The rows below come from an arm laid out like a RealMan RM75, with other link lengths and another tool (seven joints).
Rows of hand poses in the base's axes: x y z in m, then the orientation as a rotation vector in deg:
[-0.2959, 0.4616, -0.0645, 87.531, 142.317, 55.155]
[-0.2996, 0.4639, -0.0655, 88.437, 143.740, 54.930]
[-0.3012, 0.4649, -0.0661, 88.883, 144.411, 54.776]
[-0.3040, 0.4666, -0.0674, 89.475, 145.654, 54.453]
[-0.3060, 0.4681, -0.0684, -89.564, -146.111, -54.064]
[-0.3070, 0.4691, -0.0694, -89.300, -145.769, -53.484]
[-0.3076, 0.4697, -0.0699, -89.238, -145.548, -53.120]
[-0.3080, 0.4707, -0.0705, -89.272, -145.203, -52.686]
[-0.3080, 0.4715, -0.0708, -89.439, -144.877, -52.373]
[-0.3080, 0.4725, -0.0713, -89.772, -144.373, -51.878]
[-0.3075, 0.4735, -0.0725, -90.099, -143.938, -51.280]
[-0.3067, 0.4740, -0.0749, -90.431, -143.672, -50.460]
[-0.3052, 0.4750, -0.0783, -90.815, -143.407, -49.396]
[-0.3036, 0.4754, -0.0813, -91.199, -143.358, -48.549]
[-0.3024, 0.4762, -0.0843, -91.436, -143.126, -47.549]
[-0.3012, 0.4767, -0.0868, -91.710, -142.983, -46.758]
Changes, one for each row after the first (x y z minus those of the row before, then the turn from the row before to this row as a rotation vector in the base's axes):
[-0.0037, 0.0023, -0.0010, 0.361, 1.499, 0.448]
[-0.0016, 0.0010, -0.0006, 0.146, 0.721, 0.200]
[-0.0028, 0.0017, -0.0013, 0.190, 1.198, 0.453]
[-0.0020, 0.0015, -0.0010, 0.155, 0.866, 0.369]
[-0.0010, 0.0010, -0.0010, 0.055, 0.608, 0.205]
[-0.0006, 0.0006, -0.0005, 0.011, 0.364, 0.058]
[-0.0004, 0.0010, -0.0006, 0.033, 0.465, -0.010]
[0.0000, 0.0008, -0.0003, 0.032, 0.356, -0.109]
[0.0000, 0.0010, -0.0005, 0.025, 0.540, -0.220]
[0.0005, 0.0010, -0.0012, -0.056, 0.552, -0.202]
[0.0008, 0.0005, -0.0024, -0.244, 0.561, -0.169]
[0.0015, 0.0010, -0.0034, -0.356, 0.681, -0.183]
[0.0016, 0.0004, -0.0030, -0.405, 0.413, -0.182]
[0.0012, 0.0008, -0.0030, -0.319, 0.651, -0.093]
[0.0012, 0.0005, -0.0025, -0.304, 0.465, -0.127]

